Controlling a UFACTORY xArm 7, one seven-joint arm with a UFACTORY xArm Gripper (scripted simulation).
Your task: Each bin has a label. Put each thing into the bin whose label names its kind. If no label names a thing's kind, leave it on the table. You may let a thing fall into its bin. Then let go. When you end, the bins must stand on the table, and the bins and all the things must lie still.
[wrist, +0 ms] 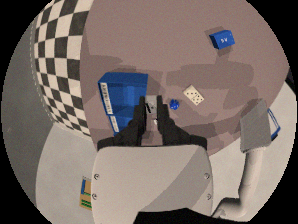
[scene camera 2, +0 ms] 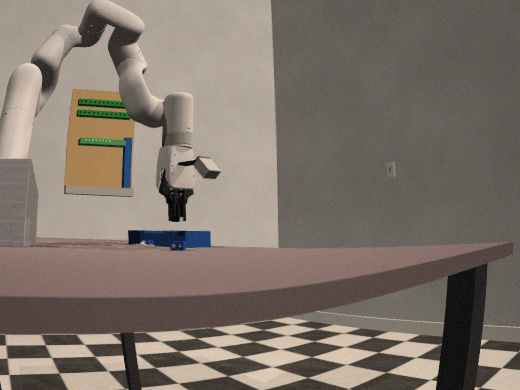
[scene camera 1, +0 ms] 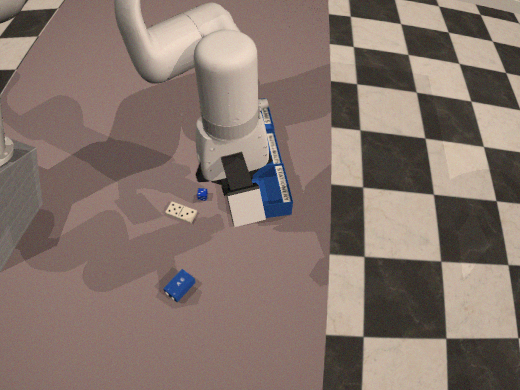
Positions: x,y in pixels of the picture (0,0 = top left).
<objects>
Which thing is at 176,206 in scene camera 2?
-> The gripper.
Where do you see a bin row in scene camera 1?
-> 276,196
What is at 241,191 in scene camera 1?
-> The gripper.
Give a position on a bin row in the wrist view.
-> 124,97
</objects>
